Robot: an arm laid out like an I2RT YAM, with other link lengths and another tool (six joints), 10 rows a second.
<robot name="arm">
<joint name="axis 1" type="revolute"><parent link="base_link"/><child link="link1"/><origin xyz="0 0 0.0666" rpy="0 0 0"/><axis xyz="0 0 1"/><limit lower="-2.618" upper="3.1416"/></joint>
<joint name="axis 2" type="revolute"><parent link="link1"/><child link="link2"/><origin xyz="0.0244 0.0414 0.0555" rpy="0 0 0"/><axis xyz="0 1 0"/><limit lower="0" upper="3.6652"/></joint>
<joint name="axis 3" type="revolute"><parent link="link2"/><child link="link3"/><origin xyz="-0.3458 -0.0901 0" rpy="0 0 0"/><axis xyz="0 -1 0"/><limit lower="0" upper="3.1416"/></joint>
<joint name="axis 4" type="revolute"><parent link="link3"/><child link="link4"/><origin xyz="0.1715 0.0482 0.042" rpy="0 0 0"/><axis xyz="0 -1 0"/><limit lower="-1.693" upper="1.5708"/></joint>
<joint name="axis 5" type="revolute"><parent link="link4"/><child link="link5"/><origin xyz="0.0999 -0.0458 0.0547" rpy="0 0 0"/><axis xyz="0 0 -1"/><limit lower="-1.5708" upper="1.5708"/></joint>
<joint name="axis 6" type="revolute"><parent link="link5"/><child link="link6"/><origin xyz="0.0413 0 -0.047" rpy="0 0 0"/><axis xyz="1 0 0"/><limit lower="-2.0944" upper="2.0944"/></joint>
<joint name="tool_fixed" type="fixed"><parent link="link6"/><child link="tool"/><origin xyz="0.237 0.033 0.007" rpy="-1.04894 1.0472 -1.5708"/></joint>
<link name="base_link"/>
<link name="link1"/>
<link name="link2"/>
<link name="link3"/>
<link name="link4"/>
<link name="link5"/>
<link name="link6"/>
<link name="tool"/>
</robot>
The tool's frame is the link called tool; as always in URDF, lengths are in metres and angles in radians.
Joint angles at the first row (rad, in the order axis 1, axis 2, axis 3, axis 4, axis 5, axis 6):
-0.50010 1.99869 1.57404 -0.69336 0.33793 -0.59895
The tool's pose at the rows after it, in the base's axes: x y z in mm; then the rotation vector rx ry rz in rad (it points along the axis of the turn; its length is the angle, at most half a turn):
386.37, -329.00, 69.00, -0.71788, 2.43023, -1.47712
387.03, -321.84, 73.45, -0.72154, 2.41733, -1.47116
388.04, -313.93, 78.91, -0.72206, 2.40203, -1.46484
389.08, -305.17, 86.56, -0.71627, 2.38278, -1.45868
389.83, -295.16, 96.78, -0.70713, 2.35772, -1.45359
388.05, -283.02, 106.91, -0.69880, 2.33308, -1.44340
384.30, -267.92, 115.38, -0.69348, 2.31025, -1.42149
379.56, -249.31, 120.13, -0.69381, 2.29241, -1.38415
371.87, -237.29, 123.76, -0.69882, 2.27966, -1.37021
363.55, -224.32, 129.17, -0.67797, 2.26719, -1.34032
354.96, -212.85, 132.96, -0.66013, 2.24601, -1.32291
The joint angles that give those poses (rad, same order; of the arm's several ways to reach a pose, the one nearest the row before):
-0.49261 1.98394 1.56064 -0.69333 0.33076 -0.59797
-0.48189 1.96411 1.54680 -0.69339 0.32597 -0.59534
-0.46996 1.94133 1.53221 -0.69328 0.32017 -0.59077
-0.45731 1.91223 1.51617 -0.69333 0.31262 -0.58353
-0.44280 1.87493 1.49740 -0.69336 0.30440 -0.57511
-0.42794 1.83002 1.47003 -0.69334 0.29312 -0.56642
-0.41312 1.78050 1.43487 -0.69335 0.27404 -0.55810
-0.39666 1.73233 1.39355 -0.69324 0.24633 -0.54866
-0.38361 1.68927 1.35502 -0.69275 0.23767 -0.54452
-0.38183 1.63778 1.31431 -0.69098 0.20879 -0.53295
-0.37807 1.58174 1.25429 -0.66692 0.18792 -0.52534

